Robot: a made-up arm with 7 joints.
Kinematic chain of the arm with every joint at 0, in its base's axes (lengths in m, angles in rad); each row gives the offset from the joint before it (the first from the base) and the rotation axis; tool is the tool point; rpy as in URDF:
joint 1: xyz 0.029 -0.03 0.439 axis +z
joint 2: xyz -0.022 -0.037 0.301 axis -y
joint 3: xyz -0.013 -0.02 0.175 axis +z
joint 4: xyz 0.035 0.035 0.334 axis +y
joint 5: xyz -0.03 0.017 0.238 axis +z
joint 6: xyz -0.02 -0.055 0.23 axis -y
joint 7: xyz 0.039 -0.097 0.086 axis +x
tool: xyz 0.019 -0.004 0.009 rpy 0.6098 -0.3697 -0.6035
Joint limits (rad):
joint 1: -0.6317..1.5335
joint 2: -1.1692..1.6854
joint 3: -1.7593..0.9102
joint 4: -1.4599..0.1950
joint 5: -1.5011..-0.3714
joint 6: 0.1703..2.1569
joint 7: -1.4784..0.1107
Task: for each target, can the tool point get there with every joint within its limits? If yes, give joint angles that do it. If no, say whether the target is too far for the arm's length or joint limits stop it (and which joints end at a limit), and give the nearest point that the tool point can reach.
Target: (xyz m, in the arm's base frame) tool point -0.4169 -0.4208 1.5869
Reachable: yes | joints 0.7943 0.2658 -0.0510 -0.2783 -1.1327 1.4492 -0.3360
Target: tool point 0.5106 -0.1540 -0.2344
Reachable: no: joint limits stop it (at a limit: joint 1, joint 2, joint 4, joint 5, joint 7) | nearest point 0.3065 -0.3843 0.1717 | short by 0.510 m
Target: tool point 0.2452 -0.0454 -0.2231
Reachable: no: joint limits stop it (at a limit: joint 1, joint 2, joint 4, joint 7) | nearest point 0.1671 -0.3713 0.1318 | short by 0.488 m
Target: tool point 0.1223 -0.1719 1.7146
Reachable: yes | joints -0.3066 -0.4304 0.1336 -0.1594 -0.5179 1.9913 -0.3329
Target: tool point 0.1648 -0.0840 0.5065
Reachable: no: joint limits stop it (at a limit: joint 1, joint 2, joint 4, joint 6, joint 7) | nearest point 0.2336 -0.3356 0.2675 | short by 0.354 m
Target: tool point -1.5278 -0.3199 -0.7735
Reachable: no: too far | nearest point -0.8446 -0.1927 0.2039 | short by 1.199 m
